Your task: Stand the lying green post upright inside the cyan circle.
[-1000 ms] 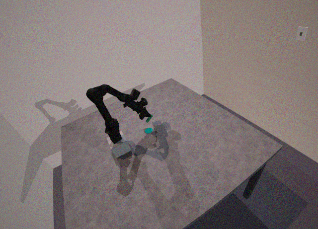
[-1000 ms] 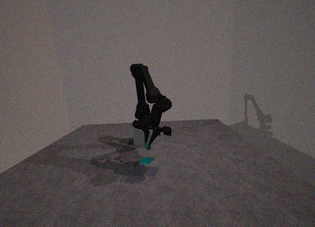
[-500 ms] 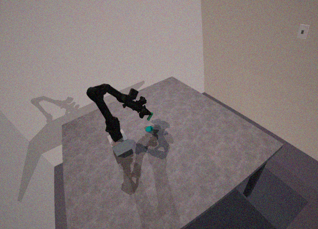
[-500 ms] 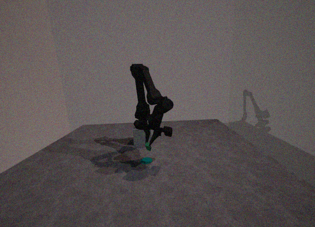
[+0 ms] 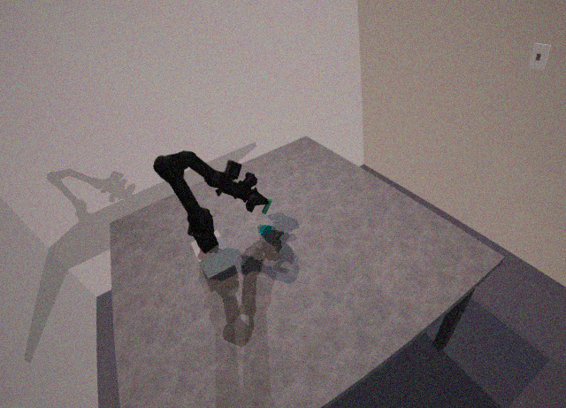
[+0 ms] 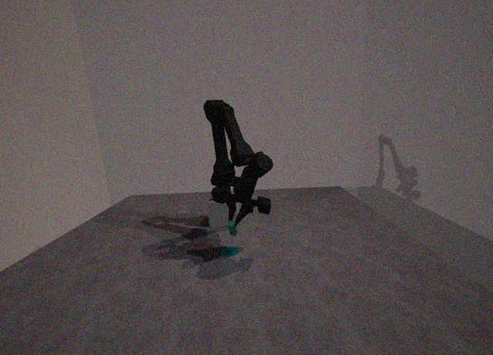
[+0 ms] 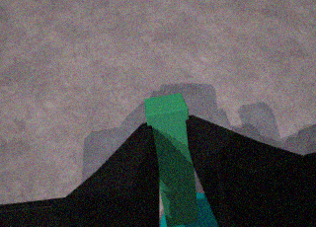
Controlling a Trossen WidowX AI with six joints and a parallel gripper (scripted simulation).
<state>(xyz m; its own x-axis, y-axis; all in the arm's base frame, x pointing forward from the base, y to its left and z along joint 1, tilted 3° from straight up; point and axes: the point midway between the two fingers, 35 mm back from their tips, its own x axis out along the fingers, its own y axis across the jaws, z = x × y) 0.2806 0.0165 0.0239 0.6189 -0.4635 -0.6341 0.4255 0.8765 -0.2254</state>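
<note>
Right now my gripper tip is 5 cm past the cyan circle, 1 cm to the left of it and 11 cm above it. The rest, counted from my gripper tip: green post (1 cm behind, 2 cm below).
</note>
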